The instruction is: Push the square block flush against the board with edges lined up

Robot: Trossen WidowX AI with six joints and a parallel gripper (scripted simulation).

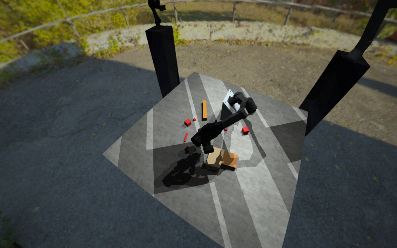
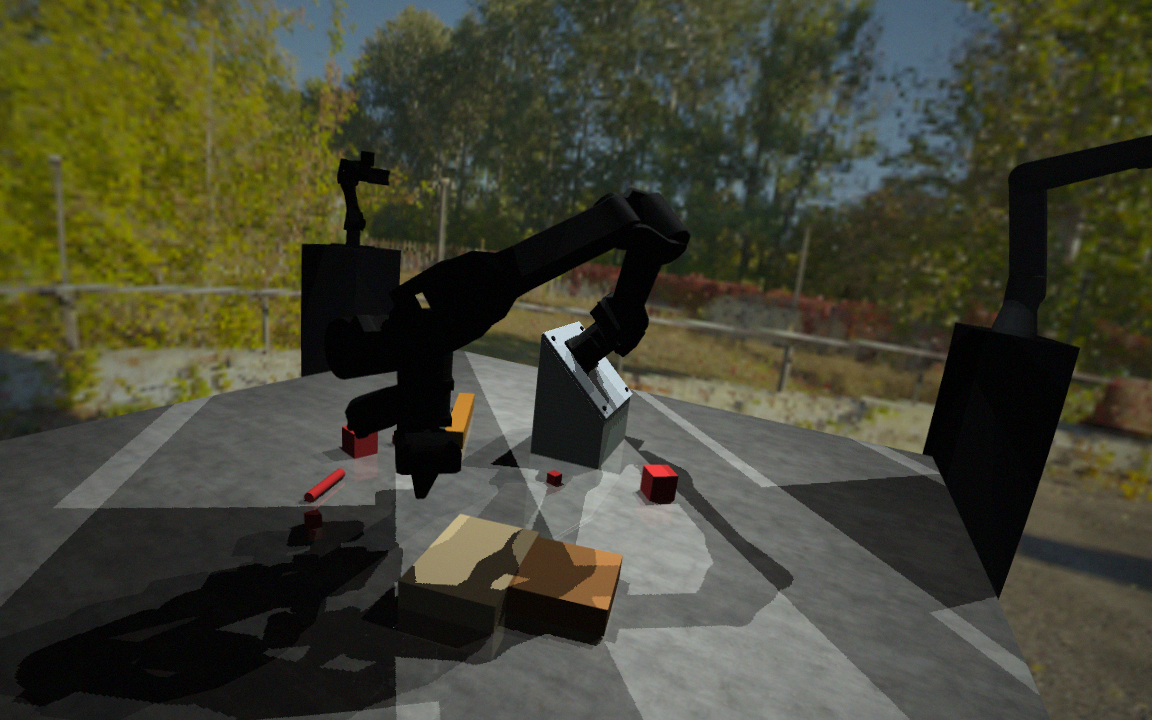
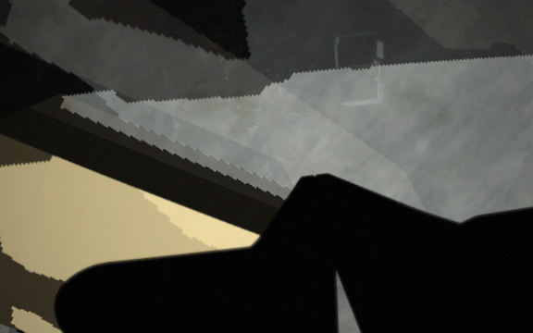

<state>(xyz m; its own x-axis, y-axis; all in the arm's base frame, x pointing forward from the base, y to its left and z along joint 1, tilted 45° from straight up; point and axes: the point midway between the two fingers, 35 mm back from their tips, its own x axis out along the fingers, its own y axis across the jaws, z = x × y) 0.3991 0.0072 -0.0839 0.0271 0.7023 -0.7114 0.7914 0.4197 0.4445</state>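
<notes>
Now: the brown square block 190 mm to the left of my gripper tip, 40 mm below it and 10 mm ahead of it. Round my gripper tip: orange bar 360 mm behind, 150 mm to the right, 40 mm below; then red rod 180 mm to the right, 50 mm below, 40 mm behind; then tan board 90 mm to the left, 40 mm below, 30 mm ahead.
</notes>
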